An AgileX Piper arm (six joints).
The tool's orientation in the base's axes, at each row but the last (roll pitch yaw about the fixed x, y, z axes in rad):
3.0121 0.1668 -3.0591
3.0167 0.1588 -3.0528
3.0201 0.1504 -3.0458
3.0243 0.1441 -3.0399
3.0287 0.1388 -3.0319
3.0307 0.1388 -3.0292
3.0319 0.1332 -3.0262
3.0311 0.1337 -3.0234
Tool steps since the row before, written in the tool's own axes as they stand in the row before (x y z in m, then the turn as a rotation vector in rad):
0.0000 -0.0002 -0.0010 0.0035 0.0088 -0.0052
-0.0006 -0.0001 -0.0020 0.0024 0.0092 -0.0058
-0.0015 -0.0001 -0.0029 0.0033 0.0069 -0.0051
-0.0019 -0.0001 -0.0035 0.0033 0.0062 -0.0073
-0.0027 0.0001 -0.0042 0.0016 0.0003 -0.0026
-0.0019 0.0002 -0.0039 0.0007 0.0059 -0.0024
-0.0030 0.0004 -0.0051 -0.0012 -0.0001 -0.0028
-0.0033 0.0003 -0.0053 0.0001 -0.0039 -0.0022
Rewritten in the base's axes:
-0.0001 -0.0003 0.0010 -0.0051 0.0077 0.0056
0.0003 -0.0003 0.0020 -0.0042 0.0081 0.0064
0.0011 -0.0003 0.0031 -0.0047 0.0058 0.0053
0.0014 -0.0004 0.0037 -0.0049 0.0048 0.0074
0.0021 -0.0001 0.0045 -0.0019 -0.0002 0.0024
0.0014 -0.0001 0.0041 -0.0017 0.0054 0.0029
0.0023 0.0001 0.0055 0.0009 -0.0003 0.0029
0.0026 0.0000 0.0057 0.0002 -0.0041 0.0017

